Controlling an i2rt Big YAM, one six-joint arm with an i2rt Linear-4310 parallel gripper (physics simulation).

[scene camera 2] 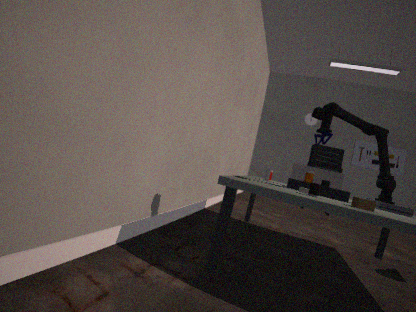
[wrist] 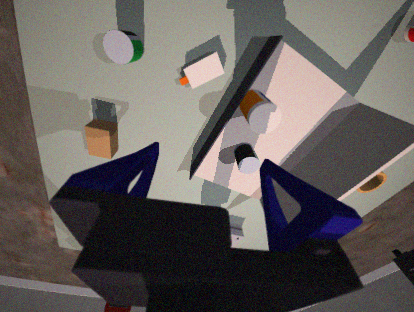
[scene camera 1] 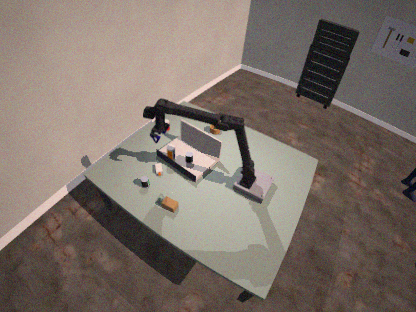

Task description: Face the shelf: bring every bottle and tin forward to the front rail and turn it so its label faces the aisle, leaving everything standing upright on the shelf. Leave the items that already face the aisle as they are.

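Where they show: gripper, fingertip midpoint: (scene camera 2: 320, 145) (wrist: 212, 156) (scene camera 1: 159, 138); arm's base, origin of the base link: (scene camera 2: 384, 202) (scene camera 1: 247, 181).
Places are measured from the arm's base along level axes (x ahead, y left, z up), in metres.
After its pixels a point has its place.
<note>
The shelf (scene camera 1: 200, 139) @(x 0.475, y -0.112, z 0.060 m) (wrist: 310, 95) @(x 0.649, y -0.003, z -0.016 m) is low, with a dark front rail (scene camera 1: 177, 169) @(x 0.487, y 0.169, z -0.044 m) (wrist: 215, 137) @(x 0.472, y 0.168, z 0.008 m) and a tall back panel. A white-topped container (scene camera 1: 171, 151) @(x 0.557, y 0.144, z 0.081 m) (scene camera 2: 309, 177) @(x 0.582, y 0.151, z 0.047 m) (wrist: 259, 112) @(x 0.589, y 0.139, z 0.093 m) stands on it close to the rail, its orange part showing towards the rail. A black tin (scene camera 1: 189, 157) @(x 0.436, y 0.089, z 0.047 m) (scene camera 2: 325, 184) @(x 0.457, y 0.097, z 0.027 m) (wrist: 247, 159) @(x 0.467, y 0.083, z 0.054 m) with a pale top stands upright, set back from the rail; no label can be made out on it. My gripper (scene camera 1: 155, 137) @(x 0.572, y 0.233, z 0.259 m) (scene camera 2: 322, 140) @(x 0.572, y 0.233, z 0.259 m) (wrist: 212, 156) @(x 0.572, y 0.233, z 0.259 m) is open and empty, high above the table beyond the shelf's far-left end in scene camera 1.
Outside the rail are a green-sided tin (scene camera 1: 144, 181) @(x 0.569, y 0.429, z 0.014 m) (wrist: 120, 47) @(x 0.585, y 0.410, z 0.017 m), a white box (scene camera 1: 158, 168) @(x 0.595, y 0.258, z -0.025 m) (wrist: 203, 70) @(x 0.600, y 0.251, z -0.025 m) with an orange tip and a brown block (scene camera 1: 170, 204) @(x 0.322, y 0.458, z -0.003 m) (scene camera 2: 363, 203) @(x 0.350, y 0.480, z -0.025 m) (wrist: 101, 139) @(x 0.352, y 0.442, z -0.004 m). An orange ring (scene camera 1: 215, 130) @(x 0.478, y -0.362, z -0.010 m) lies behind the back panel. A red-marked item (scene camera 2: 271, 175) @(x 0.839, y -0.142, z -0.001 m) (wrist: 411, 34) @(x 0.841, y -0.137, z -0.036 m) stands past the shelf's end.
</note>
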